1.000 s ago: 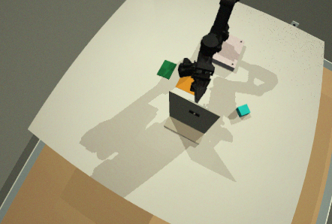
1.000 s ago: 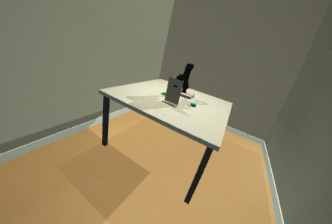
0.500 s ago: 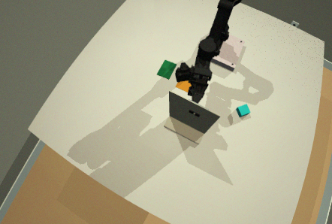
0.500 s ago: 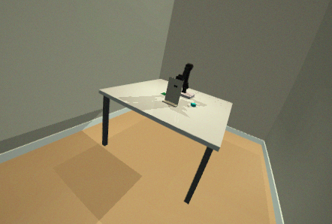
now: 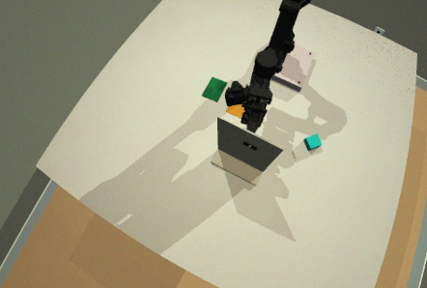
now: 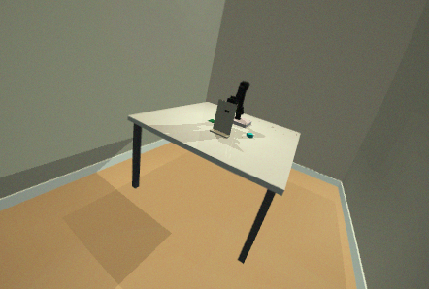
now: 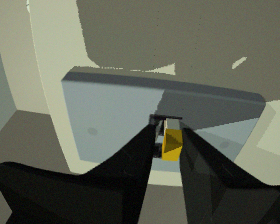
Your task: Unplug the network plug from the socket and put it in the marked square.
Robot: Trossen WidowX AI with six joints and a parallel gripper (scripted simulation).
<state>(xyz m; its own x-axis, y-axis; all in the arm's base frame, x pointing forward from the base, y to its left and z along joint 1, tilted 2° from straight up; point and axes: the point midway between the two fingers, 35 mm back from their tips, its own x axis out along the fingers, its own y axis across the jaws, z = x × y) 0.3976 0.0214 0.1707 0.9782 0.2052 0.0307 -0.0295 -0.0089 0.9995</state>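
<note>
My gripper tip is now 200 mm above the orange marked square, 190 mm past it and 60 mm to the left of it. The rest, counted from my gripper tip: teal cube (210 mm to the left, 180 mm below, 150 mm behind); then grey upright panel (70 mm below, 30 mm ahead); then yellow network plug (right at my gripper tip).
</note>
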